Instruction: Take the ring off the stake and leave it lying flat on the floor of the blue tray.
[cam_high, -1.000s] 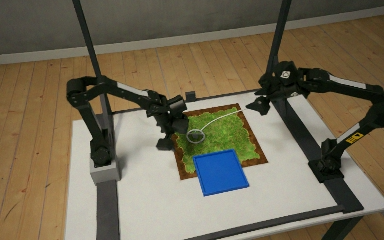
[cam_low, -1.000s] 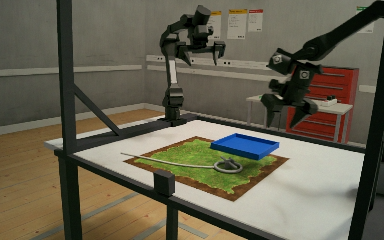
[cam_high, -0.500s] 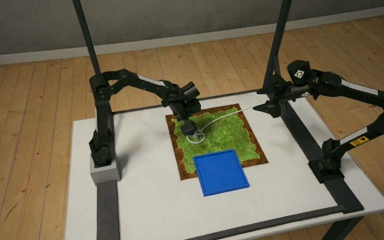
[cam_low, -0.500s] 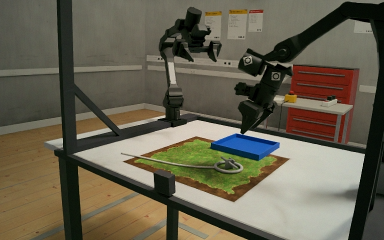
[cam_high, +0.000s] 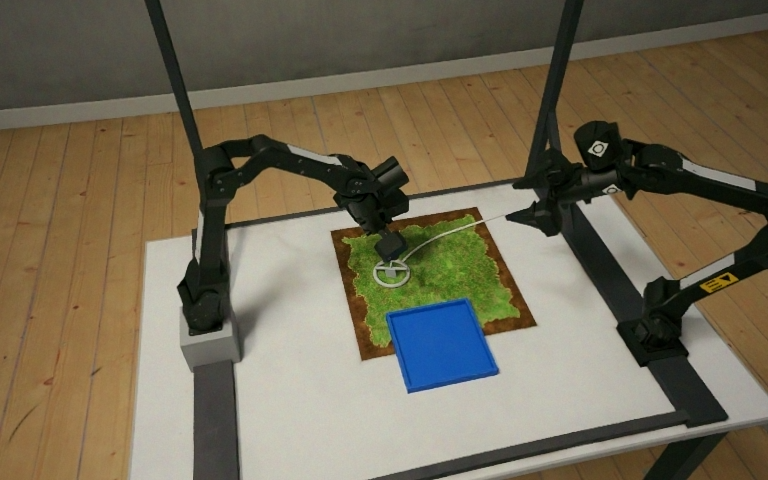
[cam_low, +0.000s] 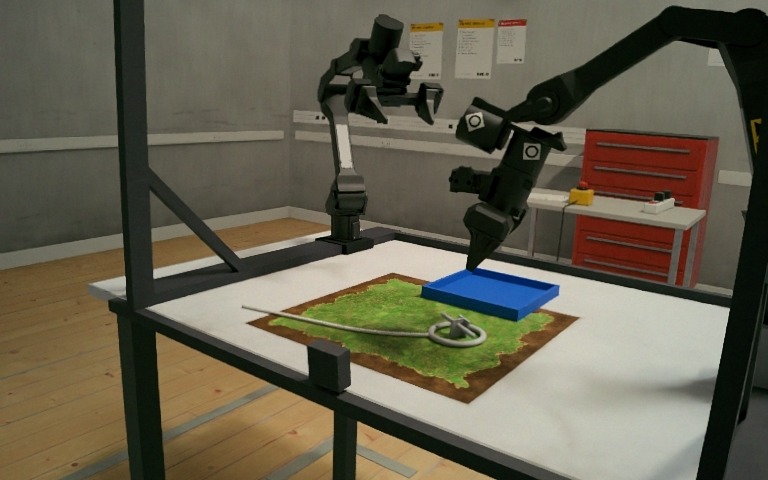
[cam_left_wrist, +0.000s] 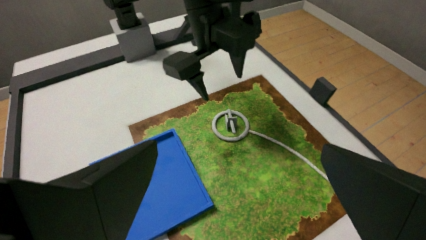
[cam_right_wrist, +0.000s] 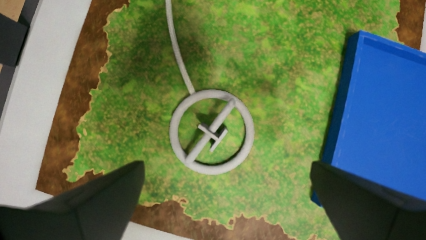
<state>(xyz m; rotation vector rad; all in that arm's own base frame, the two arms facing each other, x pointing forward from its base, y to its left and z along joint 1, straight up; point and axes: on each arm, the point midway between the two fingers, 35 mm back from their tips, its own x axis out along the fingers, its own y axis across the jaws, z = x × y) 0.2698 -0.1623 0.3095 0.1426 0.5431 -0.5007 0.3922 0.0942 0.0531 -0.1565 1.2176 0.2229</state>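
Now: the grey stake 2 cm behind my right hand, 2 cm to the left of it and 14 cm below it. Round my right hand: ring 2 cm behind, 2 cm to the left, 15 cm below; blue tray 18 cm ahead, 12 cm to the left, 14 cm below; grass mat 2 cm behind, 11 cm to the left, 16 cm below.
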